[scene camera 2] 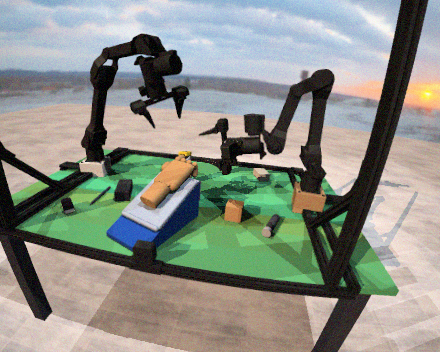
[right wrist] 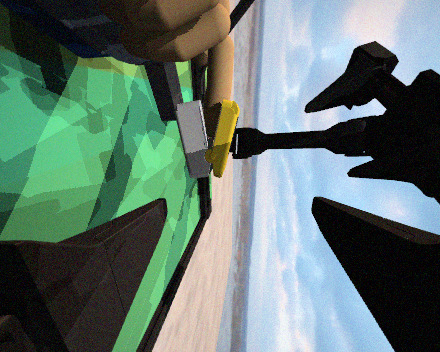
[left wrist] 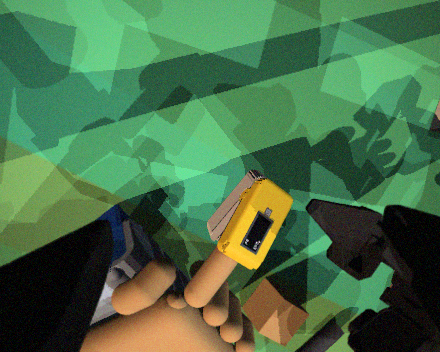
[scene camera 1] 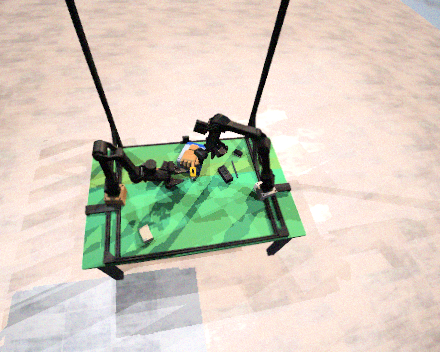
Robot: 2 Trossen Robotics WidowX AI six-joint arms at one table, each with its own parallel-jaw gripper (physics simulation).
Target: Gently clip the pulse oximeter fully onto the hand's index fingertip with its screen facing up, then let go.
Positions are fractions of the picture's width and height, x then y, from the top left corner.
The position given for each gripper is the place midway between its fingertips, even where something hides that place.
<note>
A tan cube (left wrist: 0.62,0.89) rests on the table. Further things: the left gripper (scene camera 2: 0.38,0.35), the right gripper (scene camera 2: 0.46,0.42), a yellow pulse oximeter (left wrist: 0.56,0.64), an index finger (right wrist: 0.50,0.17) and a blue and grey block (right wrist: 0.20,0.10).
The left gripper is seen too in the right wrist view (right wrist: 0.74,0.39) and in the left wrist view (left wrist: 0.56,0.64). The right gripper shows as well in the right wrist view (right wrist: 0.54,0.58) and in the left wrist view (left wrist: 0.77,0.63). The index finger shows as well in the left wrist view (left wrist: 0.47,0.79). The right wrist view does not show the tan cube: it is out of frame.
</note>
